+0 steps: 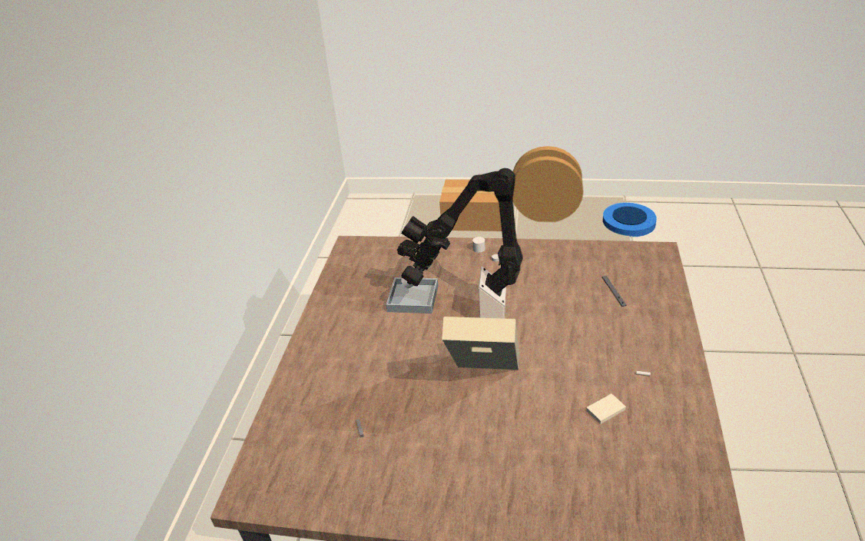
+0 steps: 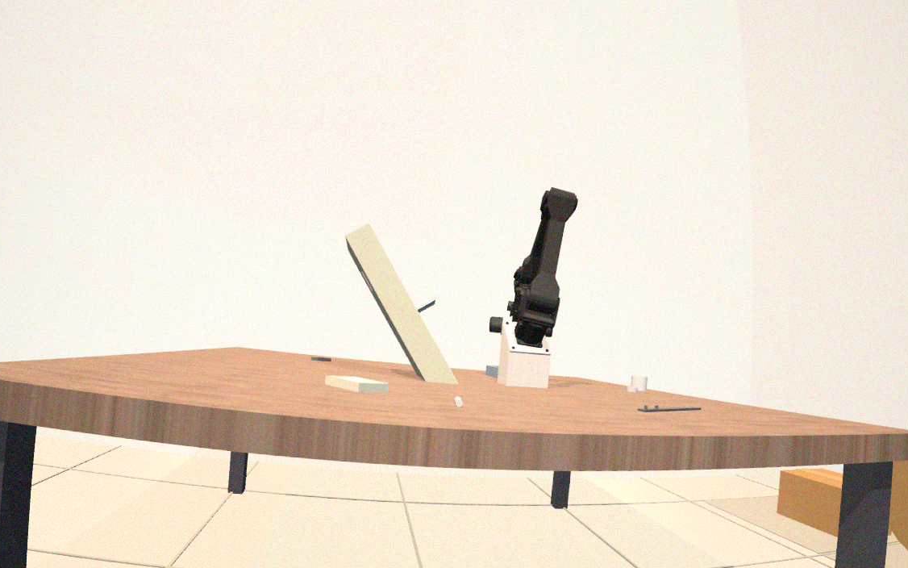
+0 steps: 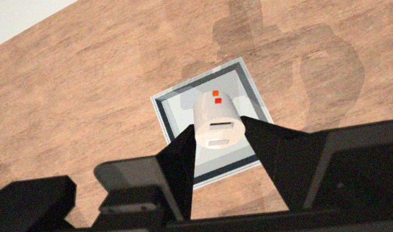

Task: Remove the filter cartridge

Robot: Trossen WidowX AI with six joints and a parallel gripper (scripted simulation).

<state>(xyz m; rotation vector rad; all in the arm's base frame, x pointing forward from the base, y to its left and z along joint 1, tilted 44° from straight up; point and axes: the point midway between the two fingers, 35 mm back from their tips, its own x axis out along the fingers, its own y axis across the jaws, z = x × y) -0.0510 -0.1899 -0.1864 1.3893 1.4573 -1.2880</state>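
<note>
The grey tray is 7 cm below my gripper tip. Round my gripper tip: beige service panel 38 cm ahead, 30 cm to the left, 8 cm above; filter cartridge right at my gripper tip; beige block 64 cm to the left, 44 cm ahead, 8 cm below.
</note>
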